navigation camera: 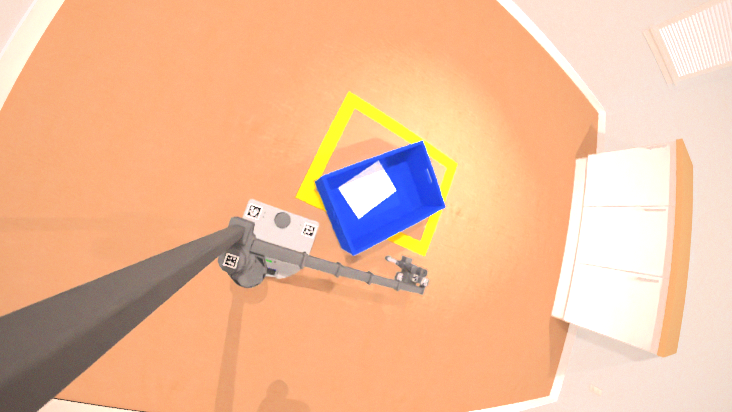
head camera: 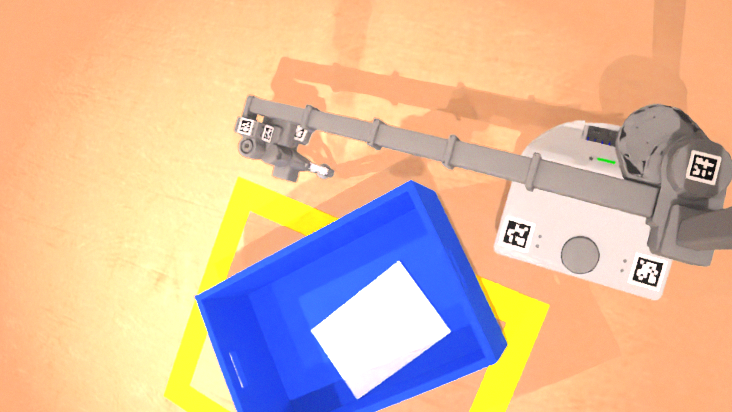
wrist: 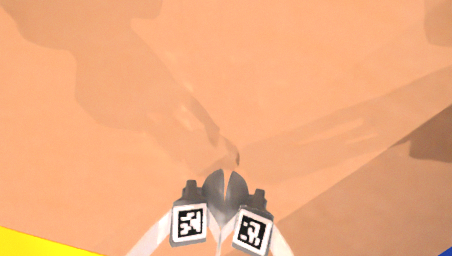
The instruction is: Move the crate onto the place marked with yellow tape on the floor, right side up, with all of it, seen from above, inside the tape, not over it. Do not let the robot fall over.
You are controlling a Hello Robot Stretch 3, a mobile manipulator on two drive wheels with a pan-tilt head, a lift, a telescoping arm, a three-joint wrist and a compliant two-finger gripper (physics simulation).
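Frame: origin at the robot's base, x left, y up, z ahead, level; metres.
Where they show: gripper, fingertip midpoint: (navigation camera: pixel 387 257) (head camera: pixel 326 172) (wrist: pixel 225 189); robot's base, link origin: (navigation camera: pixel 281 219) (head camera: pixel 578 253).
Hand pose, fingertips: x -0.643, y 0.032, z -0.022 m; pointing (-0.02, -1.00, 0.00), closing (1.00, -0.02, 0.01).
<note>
Each offset is from my fingertips to the centre of the thing.
The blue crate @(dx +0.197, dy +0.079, dz +0.324 m) (head camera: pixel 276 337) (navigation camera: pixel 412 189) stands right side up, turned at an angle to the yellow tape (head camera: pixel 224 250) (navigation camera: pixel 327 148) (wrist: pixel 35 245). It covers part of the tape, and its corner nearest the arm sticks out past the tape on the robot's side. A white block @(dx +0.248, dy -0.010, dz +0.342 m) (head camera: pixel 381 327) (navigation camera: pixel 367 189) lies inside it. A blue corner of the crate shows at the bottom right of the wrist view. My gripper (head camera: pixel 325 170) (navigation camera: pixel 389 258) (wrist: pixel 225 189) is shut with nothing between its fingertips. It is low over the floor, outside the tape, beside the crate's long side and apart from it.
My base (head camera: pixel 553 214) (navigation camera: pixel 281 240) stands close to the crate's short end. My extended arm (head camera: pixel 414 140) (navigation camera: pixel 353 273) runs past the crate's near long side. White cabinets (navigation camera: pixel 622 235) stand along the wall at the right of the navigation view.
</note>
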